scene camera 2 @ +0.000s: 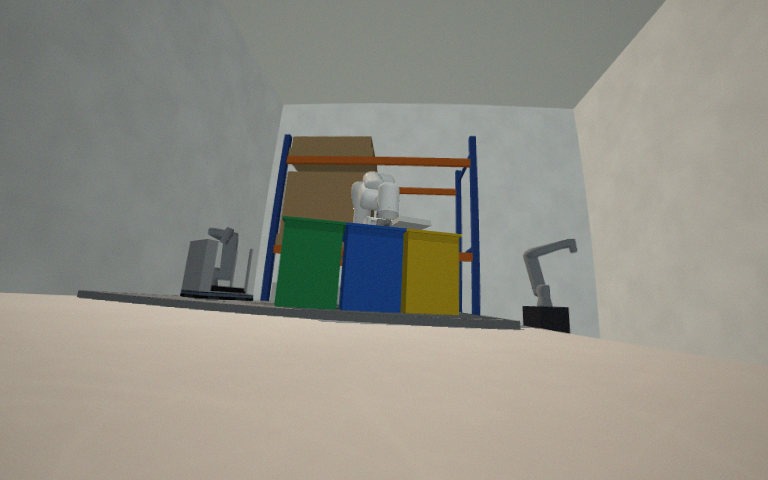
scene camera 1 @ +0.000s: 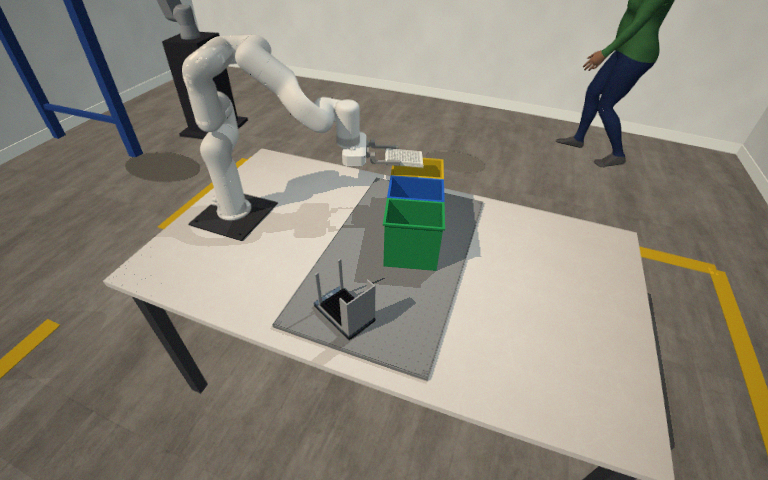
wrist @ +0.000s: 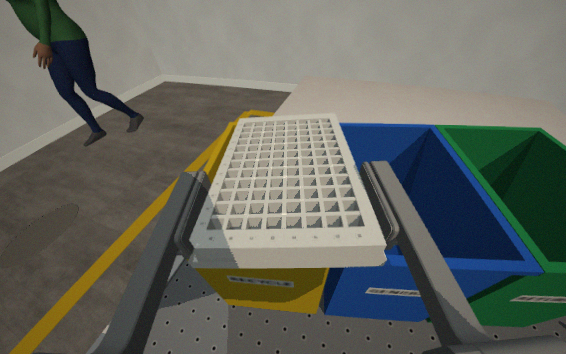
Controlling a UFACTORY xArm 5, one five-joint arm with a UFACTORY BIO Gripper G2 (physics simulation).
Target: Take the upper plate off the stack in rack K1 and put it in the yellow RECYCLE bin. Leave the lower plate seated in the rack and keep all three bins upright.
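Places are measured from the arm's base along level axes (x ahead, y left, z up), in centimetres.
Pixels of known places: end effector, tool point: [scene camera 2: 402, 226] [scene camera 1: 392, 155] [wrist: 284, 206]; arm's base, origin of the base link: [scene camera 1: 234, 210].
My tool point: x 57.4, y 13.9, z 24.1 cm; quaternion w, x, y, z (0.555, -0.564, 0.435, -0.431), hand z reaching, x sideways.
Note:
For each thing: its middle in the pictures, then the offset to it from my tool point. Level surfaces: height alone.
- white upper plate, body centre: [wrist: 286, 166] [scene camera 2: 407, 225] [scene camera 1: 403, 157] dx +3.7, dy +0.8, dz -0.7 cm
- yellow bin, body centre: [wrist: 273, 219] [scene camera 2: 421, 275] [scene camera 1: 415, 188] dx +8.3, dy +4.1, dz -14.5 cm
- blue bin, body centre: [wrist: 377, 224] [scene camera 2: 368, 271] [scene camera 1: 414, 210] dx +10.0, dy -8.9, dz -14.5 cm
- green bin, body centre: [wrist: 484, 229] [scene camera 2: 312, 267] [scene camera 1: 412, 235] dx +11.7, dy -21.8, dz -14.5 cm
- Rack K1, body centre: [scene camera 1: 343, 296] [scene camera 2: 222, 271] dx -2.4, dy -49.9, dz -16.0 cm
- grey perforated mat, its level: dz -23.5 cm
- white table, its level: dz -24.8 cm
My gripper [scene camera 1: 391, 154] [scene camera 2: 385, 221] [wrist: 287, 205] is shut on the white upper plate [scene camera 1: 404, 157] [scene camera 2: 413, 221] [wrist: 290, 175], one finger at each long side. The plate looks nearly level, wells up, and hides most of the yellow RECYCLE bin's opening in the wrist view. The yellow bin [scene camera 1: 433, 168] [scene camera 2: 431, 271] [wrist: 270, 295] is upright; how far the plate lies over it is hard to tell. The blue bin [scene camera 1: 416, 186] [scene camera 2: 372, 268] [wrist: 450, 215] and green bin [scene camera 1: 412, 246] [scene camera 2: 310, 263] [wrist: 530, 185] are upright. Rack K1 [scene camera 1: 359, 311] [scene camera 2: 198, 266] holds a dark, grid-like lower plate [scene camera 1: 338, 302].
The three bins stand in a close row on the grey perforated mat [scene camera 1: 396, 345] [wrist: 280, 335], yellow farthest from the rack. The blue bin is directly beside the yellow one. The mat lies on the white table [scene camera 1: 538, 316]. A person [scene camera 1: 637, 39] [wrist: 65, 55] stands beyond the table.

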